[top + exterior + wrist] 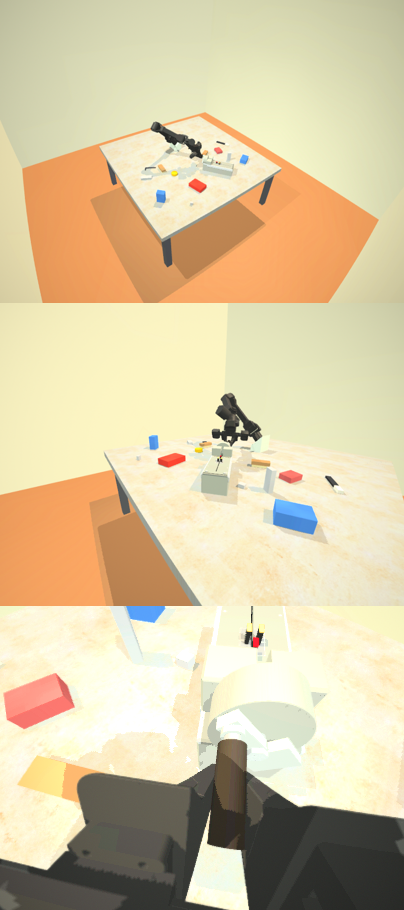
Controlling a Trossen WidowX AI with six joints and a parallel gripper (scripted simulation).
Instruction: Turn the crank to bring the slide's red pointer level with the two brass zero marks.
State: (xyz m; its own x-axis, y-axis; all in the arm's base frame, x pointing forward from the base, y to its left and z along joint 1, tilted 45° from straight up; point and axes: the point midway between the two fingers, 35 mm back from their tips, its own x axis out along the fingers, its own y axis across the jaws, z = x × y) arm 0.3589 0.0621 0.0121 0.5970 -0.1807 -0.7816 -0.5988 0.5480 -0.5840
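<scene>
Now: gripper tip 120 mm short of the red pointer and 70 mm to the right of it. Also, from my gripper tip: brown crank handle 10 mm behind, 10 mm to the right, 30 mm above; then crank 10 mm to the right, 20 mm above; then yellow disc 20 mm behind, 270 mm to the right, 80 mm below.
</scene>
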